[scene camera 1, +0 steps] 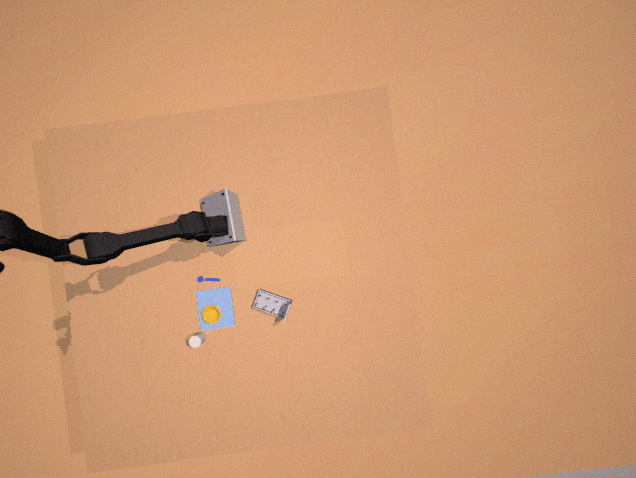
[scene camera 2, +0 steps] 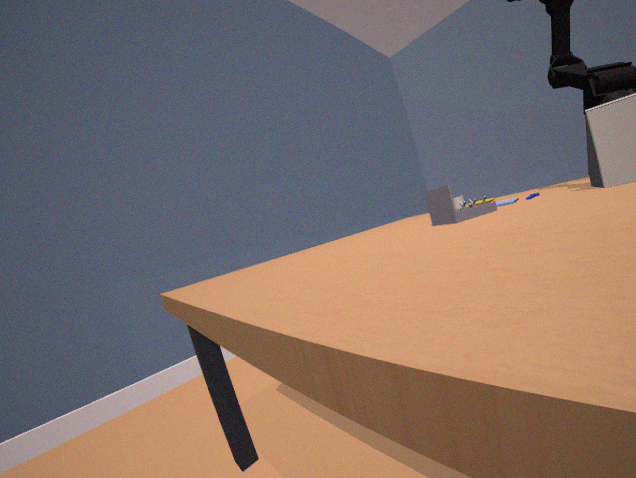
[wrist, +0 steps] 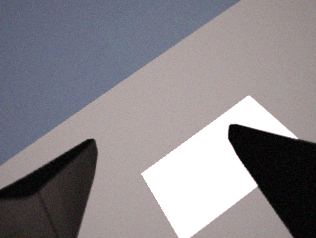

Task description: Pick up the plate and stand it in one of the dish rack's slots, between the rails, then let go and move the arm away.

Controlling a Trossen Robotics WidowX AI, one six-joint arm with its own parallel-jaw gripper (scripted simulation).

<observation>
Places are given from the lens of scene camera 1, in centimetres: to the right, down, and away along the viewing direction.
grey dish rack (scene camera 1: 266, 301): -19, 24, 120
</observation>
